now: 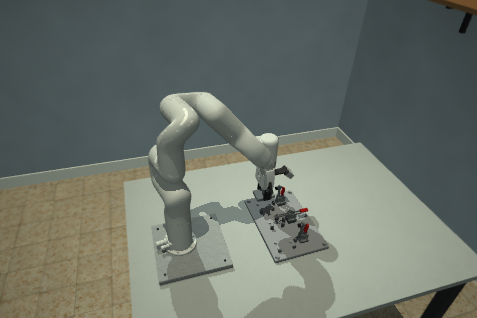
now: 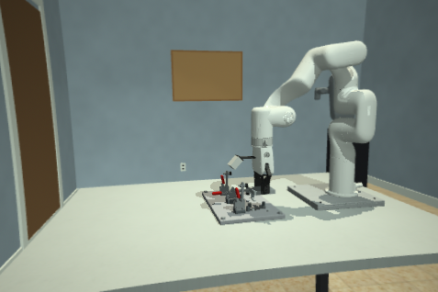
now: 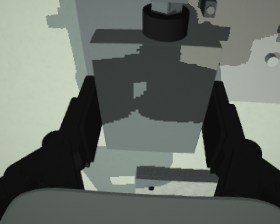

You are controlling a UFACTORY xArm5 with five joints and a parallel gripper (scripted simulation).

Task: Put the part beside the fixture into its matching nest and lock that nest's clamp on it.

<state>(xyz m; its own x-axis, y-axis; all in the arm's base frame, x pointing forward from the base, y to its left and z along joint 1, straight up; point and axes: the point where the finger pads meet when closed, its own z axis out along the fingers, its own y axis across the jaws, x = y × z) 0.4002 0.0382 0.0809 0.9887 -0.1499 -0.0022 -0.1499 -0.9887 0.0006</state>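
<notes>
The grey fixture plate lies 4 cm ahead of my hand, 12 cm to the right of it and 9 cm below it. The rest, counted from my hand: grey part 1 cm below.
</notes>
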